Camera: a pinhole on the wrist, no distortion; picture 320 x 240 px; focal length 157.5 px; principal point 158.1 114.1 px. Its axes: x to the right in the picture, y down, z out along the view. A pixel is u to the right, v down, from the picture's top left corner.
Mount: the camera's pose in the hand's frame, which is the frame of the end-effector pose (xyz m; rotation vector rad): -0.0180 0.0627 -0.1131 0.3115 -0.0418 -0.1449
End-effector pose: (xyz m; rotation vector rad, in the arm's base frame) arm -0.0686 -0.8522 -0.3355 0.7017 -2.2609 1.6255
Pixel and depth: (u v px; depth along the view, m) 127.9 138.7 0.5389
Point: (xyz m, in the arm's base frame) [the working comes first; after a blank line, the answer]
In the camera's frame: -0.1033 0.0842 0.5389

0.0814 -1.2194 -0.5414
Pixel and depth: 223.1 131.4 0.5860
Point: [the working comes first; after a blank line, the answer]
In the camera's frame: 0.2418 0.0644 0.5860

-0.1554 -1.3593 -0.3267
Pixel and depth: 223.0 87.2 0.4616
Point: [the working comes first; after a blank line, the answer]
In the camera's frame: 0.1902 -0.0788 0.4616

-0.0651 -1.2141 -0.2297
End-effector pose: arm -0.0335 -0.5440 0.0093 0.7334 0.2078 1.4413
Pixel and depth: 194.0 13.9 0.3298
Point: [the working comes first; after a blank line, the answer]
In the camera's frame: 0.0752 -0.2098 0.3298

0.2448 -0.5722 -0.0228
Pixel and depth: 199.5 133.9 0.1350
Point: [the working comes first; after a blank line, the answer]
In the camera's frame: 0.0355 0.0170 0.1350

-0.0470 -0.5421 0.0473
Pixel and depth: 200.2 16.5 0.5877
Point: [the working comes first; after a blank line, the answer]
In the camera's frame: 0.1571 -0.3642 0.5877

0.5543 -0.5867 0.0093
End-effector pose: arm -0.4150 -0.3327 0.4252 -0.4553 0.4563 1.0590
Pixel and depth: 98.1 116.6 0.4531
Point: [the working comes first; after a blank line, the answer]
In the camera's frame: -0.1726 0.0072 0.4531

-0.4242 -0.3279 0.8110
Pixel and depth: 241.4 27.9 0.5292
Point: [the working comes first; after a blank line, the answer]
In the camera's frame: 0.2799 -0.2896 0.5292

0.0741 -0.1995 0.6270
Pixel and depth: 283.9 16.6 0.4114
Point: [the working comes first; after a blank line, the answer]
In the camera's frame: 0.3286 -0.2547 0.4114

0.0304 -0.1869 0.5029
